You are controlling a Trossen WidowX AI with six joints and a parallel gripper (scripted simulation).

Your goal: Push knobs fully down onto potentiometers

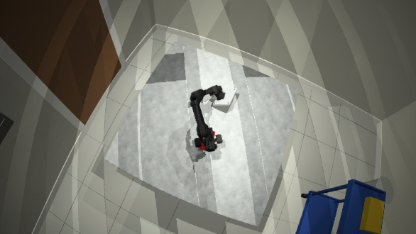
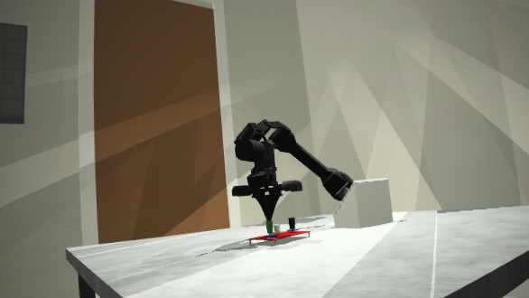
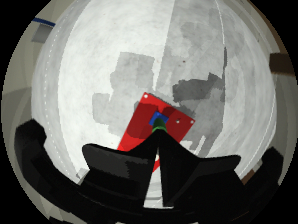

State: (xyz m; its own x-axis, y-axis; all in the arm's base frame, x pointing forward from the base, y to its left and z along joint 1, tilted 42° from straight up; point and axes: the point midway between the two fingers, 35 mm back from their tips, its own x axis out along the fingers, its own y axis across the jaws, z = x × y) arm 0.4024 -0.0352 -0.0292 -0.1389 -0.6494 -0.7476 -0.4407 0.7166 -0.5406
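Now: gripper tip 2 cm above the green knob. The rest, counted from my gripper tip: black knob 10 cm behind, 2 cm below, 1 cm to the right.
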